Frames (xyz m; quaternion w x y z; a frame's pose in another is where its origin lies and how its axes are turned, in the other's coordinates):
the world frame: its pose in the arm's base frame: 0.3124 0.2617 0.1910 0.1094 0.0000 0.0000 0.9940
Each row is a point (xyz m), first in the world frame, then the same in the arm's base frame.
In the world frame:
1: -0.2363 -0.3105 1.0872
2: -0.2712 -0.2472 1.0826
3: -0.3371 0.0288 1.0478
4: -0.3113 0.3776 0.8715
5: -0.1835 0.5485 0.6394
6: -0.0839 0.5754 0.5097
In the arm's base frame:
1: 0.6106 0.5134 1.2782
2: 0.6309 0.4440 1.2736
3: 0.6352 0.1603 1.2388
4: 0.5341 -0.1746 1.0625
5: 0.3722 -0.3136 0.8304
6: 0.2692 -0.3182 0.7007

